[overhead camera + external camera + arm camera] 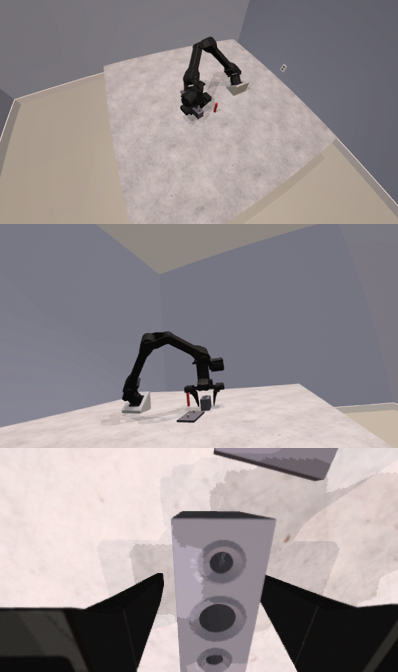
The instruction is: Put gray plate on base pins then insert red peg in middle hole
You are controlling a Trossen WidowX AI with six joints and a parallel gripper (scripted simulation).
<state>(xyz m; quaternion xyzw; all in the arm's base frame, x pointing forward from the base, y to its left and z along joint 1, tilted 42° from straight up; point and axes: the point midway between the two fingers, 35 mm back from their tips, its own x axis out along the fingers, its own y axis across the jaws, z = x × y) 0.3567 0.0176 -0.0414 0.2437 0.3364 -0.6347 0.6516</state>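
My gripper tip is now 3 cm past the dark flat base and 14 cm to the left of it. From my gripper tip the other things lie so: gray plate: 3 cm above; then red peg: 11 cm behind, 5 cm to the left, 3 cm above.
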